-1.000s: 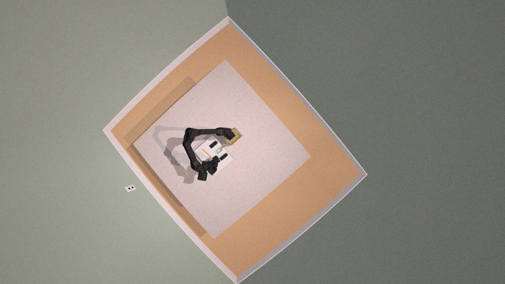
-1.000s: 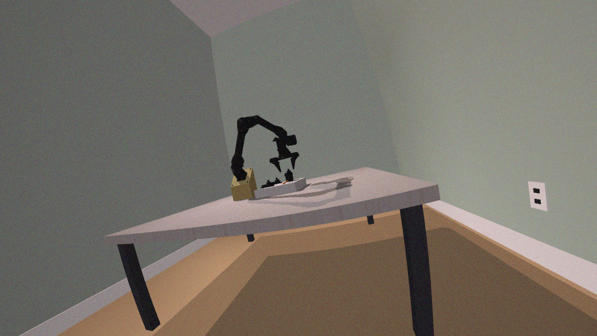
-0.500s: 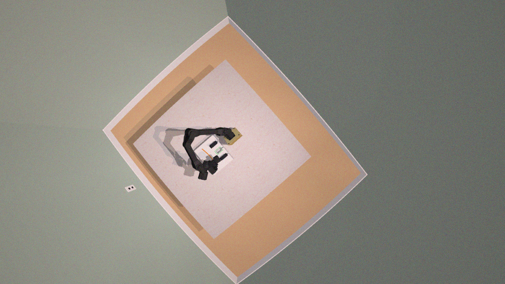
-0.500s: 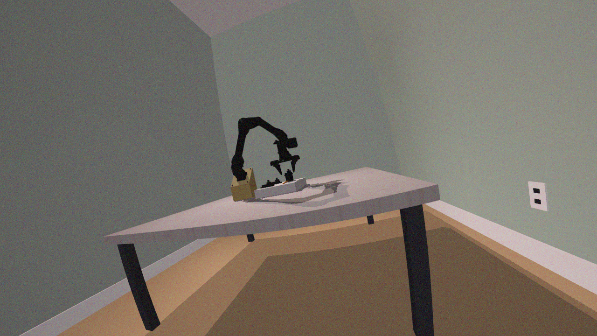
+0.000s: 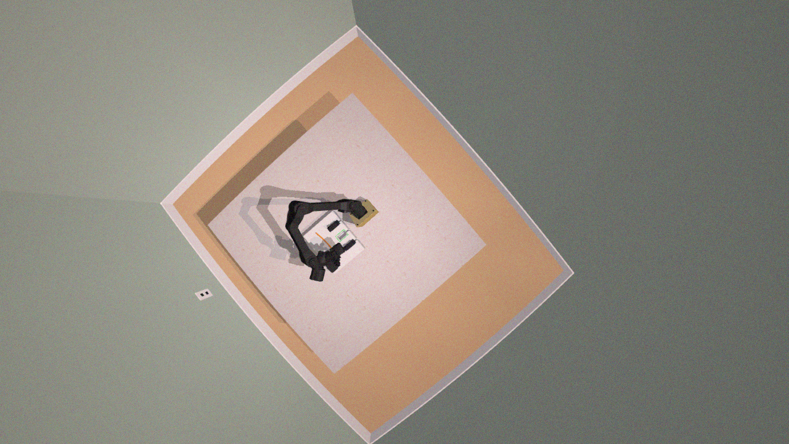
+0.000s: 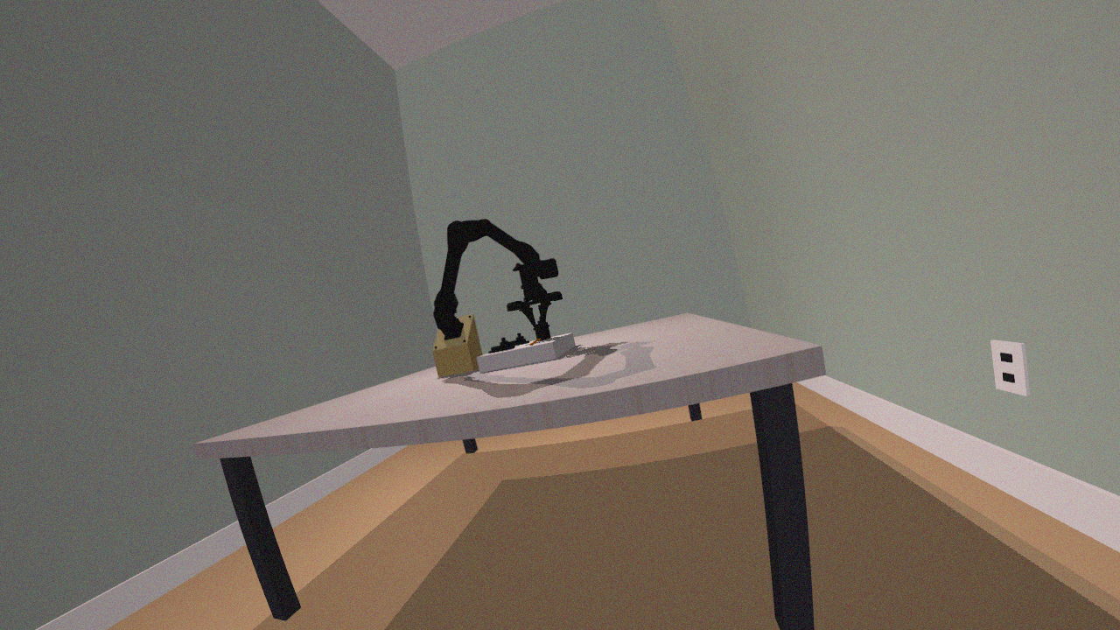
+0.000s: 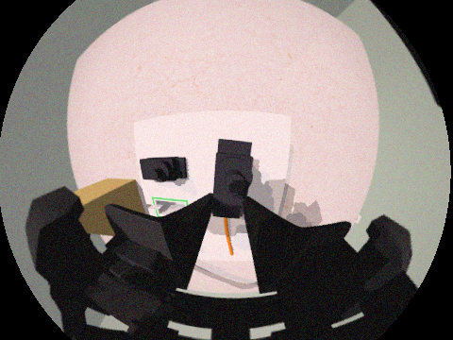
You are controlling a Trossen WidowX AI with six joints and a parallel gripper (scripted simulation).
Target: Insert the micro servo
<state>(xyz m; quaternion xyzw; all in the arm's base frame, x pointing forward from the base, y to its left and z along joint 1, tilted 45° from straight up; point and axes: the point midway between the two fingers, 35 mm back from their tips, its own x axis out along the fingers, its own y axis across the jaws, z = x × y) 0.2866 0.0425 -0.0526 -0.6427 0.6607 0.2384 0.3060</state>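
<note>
Now: the white deck 10 mm ahead of my gripper tip, 50 mm to the right of it and 70 mm below it.
</note>
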